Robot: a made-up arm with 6 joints.
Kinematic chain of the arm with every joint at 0, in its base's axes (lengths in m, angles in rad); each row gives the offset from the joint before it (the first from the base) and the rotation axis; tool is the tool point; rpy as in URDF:
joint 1: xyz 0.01 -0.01 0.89 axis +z
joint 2: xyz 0 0.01 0.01 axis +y
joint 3: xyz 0.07 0 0.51 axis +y
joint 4: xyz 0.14 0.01 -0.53 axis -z
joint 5: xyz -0.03 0.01 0 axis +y
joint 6: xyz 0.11 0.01 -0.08 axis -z
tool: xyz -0.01 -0.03 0 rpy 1.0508 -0.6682 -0.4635
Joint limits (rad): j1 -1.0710..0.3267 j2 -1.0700..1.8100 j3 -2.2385..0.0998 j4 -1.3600..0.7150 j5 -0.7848..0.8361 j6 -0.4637..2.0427
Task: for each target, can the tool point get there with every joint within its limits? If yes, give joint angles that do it. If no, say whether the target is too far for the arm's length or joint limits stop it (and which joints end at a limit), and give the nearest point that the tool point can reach.
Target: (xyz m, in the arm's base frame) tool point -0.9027 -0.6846 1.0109
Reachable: no: joint limits stop it (at a limit: joint 1, joint 2, joint 3, joint 5, joint 6) | nearest point -0.6635 -0.2803 1.6667 | short by 0.807 m
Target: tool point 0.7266 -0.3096 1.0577
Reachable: yes | joints -0.4493 0.2734 -1.0478 0.3591 0.1821 1.8116
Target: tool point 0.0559 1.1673 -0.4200
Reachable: no: too far | nearest point 0.3984 0.2384 0.0956 | short by 1.116 m
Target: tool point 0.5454 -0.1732 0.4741
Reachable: yes | joints -0.4452 1.0740 -0.9283 -1.0679 -0.2229 1.0479
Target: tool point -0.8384 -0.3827 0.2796
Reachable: no: joint limits stop it (at a limit: joint 1, joint 2, joint 4, joint 5, joint 6) | nearest point -0.1581 -0.0614 0.5097 | short by 0.787 m
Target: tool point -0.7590 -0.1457 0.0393
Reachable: no: joint limits stop it (at a limit: joint 2, joint 4, joint 5, joint 6) | nearest point -0.1135 -0.0318 0.3887 | short by 0.743 m
